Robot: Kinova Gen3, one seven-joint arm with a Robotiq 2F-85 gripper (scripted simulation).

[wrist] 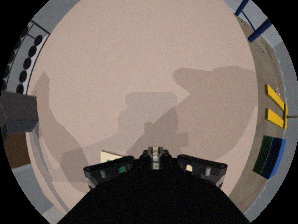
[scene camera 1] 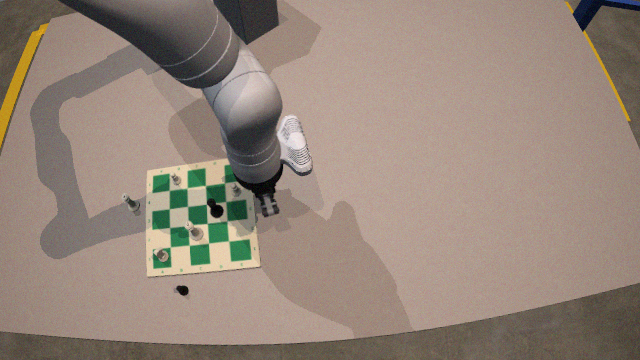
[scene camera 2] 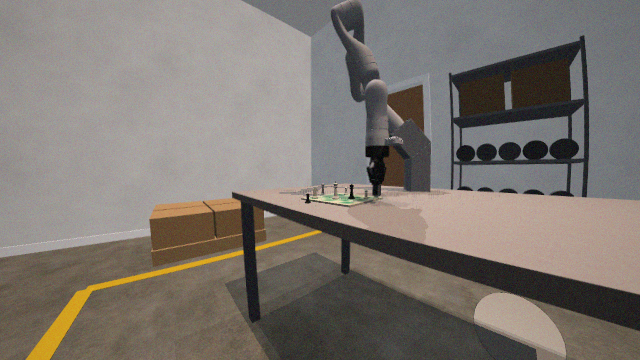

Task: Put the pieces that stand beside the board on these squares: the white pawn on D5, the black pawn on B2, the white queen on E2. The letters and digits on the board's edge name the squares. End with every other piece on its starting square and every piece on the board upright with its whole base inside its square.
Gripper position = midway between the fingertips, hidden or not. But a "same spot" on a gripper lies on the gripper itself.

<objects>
my gripper: wrist; scene camera 1 266, 199; scene camera 2
same spot on my gripper: (scene camera 2: 376, 191) = (wrist: 167, 151)
</objects>
